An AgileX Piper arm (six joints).
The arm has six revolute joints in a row. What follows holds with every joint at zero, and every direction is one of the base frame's. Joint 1 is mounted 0.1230 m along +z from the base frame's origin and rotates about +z. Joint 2 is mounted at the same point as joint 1 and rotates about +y. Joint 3 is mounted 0.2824 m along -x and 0.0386 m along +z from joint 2 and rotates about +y. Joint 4 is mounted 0.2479 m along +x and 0.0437 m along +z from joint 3 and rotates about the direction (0.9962, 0, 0.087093). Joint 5 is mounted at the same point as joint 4 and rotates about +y. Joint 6 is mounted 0.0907 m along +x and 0.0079 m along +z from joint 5 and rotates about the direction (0.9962, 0, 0.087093). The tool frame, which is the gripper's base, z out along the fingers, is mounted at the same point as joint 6; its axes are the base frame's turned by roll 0.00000, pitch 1.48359 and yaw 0.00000 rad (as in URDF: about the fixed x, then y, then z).
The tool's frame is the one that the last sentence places.
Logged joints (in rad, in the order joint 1, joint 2, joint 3, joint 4, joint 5, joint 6), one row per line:
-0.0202 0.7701 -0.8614 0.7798 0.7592 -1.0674
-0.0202 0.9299 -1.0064 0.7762 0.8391 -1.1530
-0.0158 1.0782 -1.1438 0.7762 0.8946 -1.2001
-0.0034 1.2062 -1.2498 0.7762 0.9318 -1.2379
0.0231 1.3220 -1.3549 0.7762 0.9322 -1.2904
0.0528 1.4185 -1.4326 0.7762 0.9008 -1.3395
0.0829 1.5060 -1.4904 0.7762 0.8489 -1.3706
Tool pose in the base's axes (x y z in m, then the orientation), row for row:
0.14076 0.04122 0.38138 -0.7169 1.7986 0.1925
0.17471 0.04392 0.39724 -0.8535 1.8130 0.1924
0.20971 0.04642 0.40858 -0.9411 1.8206 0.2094
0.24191 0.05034 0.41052 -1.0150 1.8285 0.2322
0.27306 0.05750 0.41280 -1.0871 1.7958 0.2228
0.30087 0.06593 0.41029 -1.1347 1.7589 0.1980
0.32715 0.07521 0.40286 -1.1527 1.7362 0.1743
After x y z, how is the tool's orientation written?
As a rotation vector, in radians.
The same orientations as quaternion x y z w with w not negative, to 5 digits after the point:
-0.30452 0.76400 0.08177 0.56292
-0.35826 0.76100 0.08076 0.53479
-0.39164 0.75765 0.08714 0.51477
-0.41892 0.75468 0.09584 0.49576
-0.44810 0.74022 0.09184 0.49279
-0.46848 0.72619 0.08175 0.49649
-0.47692 0.71833 0.07211 0.50134

